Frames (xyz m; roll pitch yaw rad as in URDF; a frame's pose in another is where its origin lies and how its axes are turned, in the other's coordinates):
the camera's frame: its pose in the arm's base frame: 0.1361 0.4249 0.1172 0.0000 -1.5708 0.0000
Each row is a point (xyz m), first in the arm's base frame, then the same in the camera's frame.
Working: the arm's base frame: its pose in the camera's frame: -0.1172 -0.4249 0.1361 0.0000 1.5708 0.0000

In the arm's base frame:
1: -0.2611 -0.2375 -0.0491
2: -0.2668 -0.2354 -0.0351
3: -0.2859 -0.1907 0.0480
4: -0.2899 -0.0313 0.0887
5: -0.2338 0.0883 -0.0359
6: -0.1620 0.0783 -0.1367
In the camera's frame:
1: -0.1663 -0.6624 0.3972
2: -0.1523 -0.6603 0.4029
3: -0.0692 -0.6156 0.4220
4: -0.0285 -0.4562 0.4260
5: -0.1531 -0.3366 0.3699
6: -0.2539 -0.3466 0.2981

